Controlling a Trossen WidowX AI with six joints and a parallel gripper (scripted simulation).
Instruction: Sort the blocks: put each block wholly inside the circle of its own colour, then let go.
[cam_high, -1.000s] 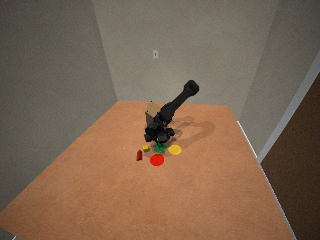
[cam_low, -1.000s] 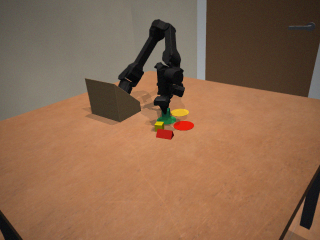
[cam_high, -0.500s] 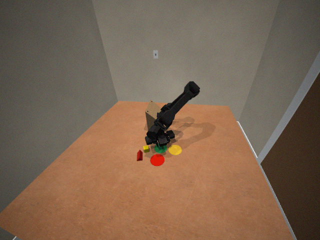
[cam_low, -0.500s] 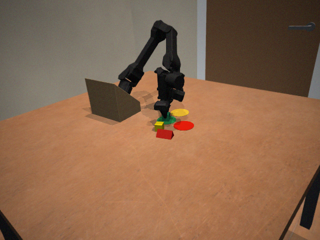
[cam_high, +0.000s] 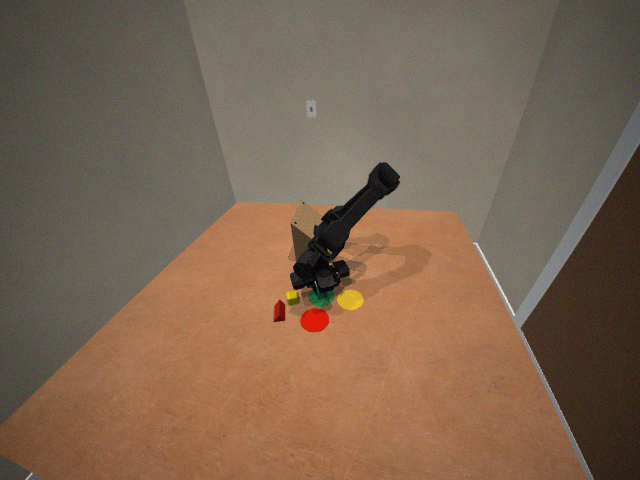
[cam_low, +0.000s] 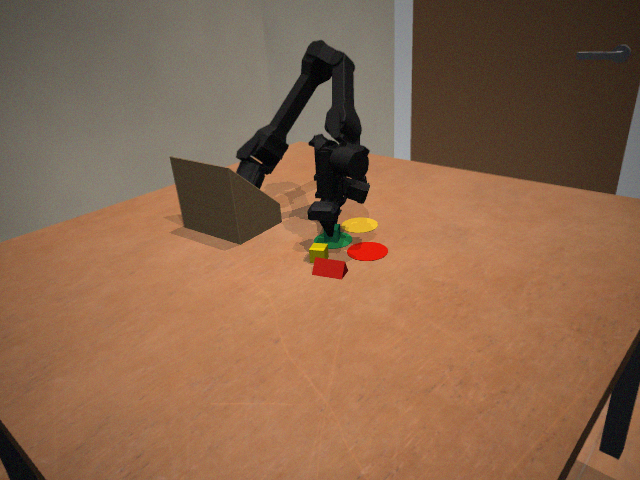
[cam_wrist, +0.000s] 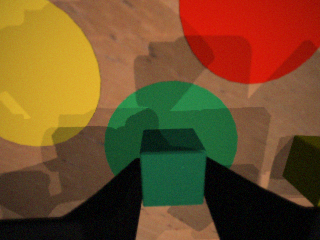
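The green block is 30 mm below my hand. The rest, counted from my hand: yellow cube 100 mm to the right, 40 mm below, 30 mm ahead; yellow circle 100 mm to the left, 50 mm below, 20 mm ahead; green circle 50 mm below.
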